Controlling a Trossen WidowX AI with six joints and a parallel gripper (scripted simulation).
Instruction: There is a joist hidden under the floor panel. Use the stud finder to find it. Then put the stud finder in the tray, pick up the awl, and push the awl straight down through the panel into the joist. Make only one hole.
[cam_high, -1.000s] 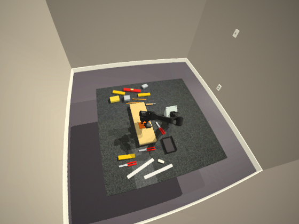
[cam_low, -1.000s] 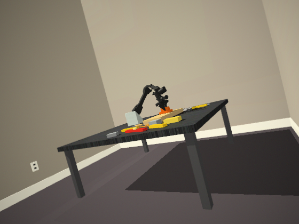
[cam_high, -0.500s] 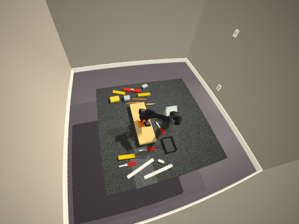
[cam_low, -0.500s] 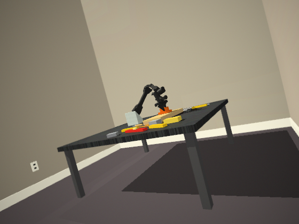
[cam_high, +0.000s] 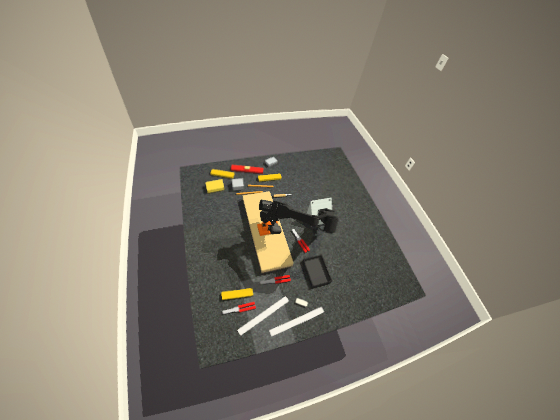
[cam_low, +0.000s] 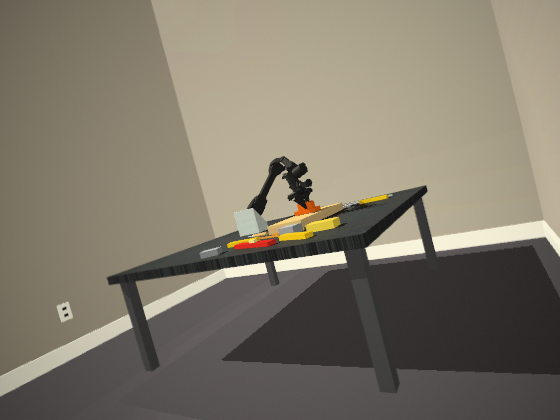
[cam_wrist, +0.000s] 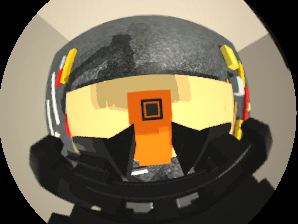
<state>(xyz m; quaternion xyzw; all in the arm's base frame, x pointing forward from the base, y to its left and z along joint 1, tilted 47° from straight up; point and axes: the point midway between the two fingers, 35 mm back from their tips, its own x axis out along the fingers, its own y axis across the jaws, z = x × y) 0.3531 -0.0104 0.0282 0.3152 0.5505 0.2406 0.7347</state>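
Right now my gripper tip is 31 cm to the right of the dark tray, 21 cm past it and 5 cm above it. Round my gripper tip: awl (25 cm to the right, 19 cm behind, 6 cm below); then grey block (40 cm to the right, 10 cm ahead, 5 cm below); then orange stud finder (2 cm above, 1 cm ahead).
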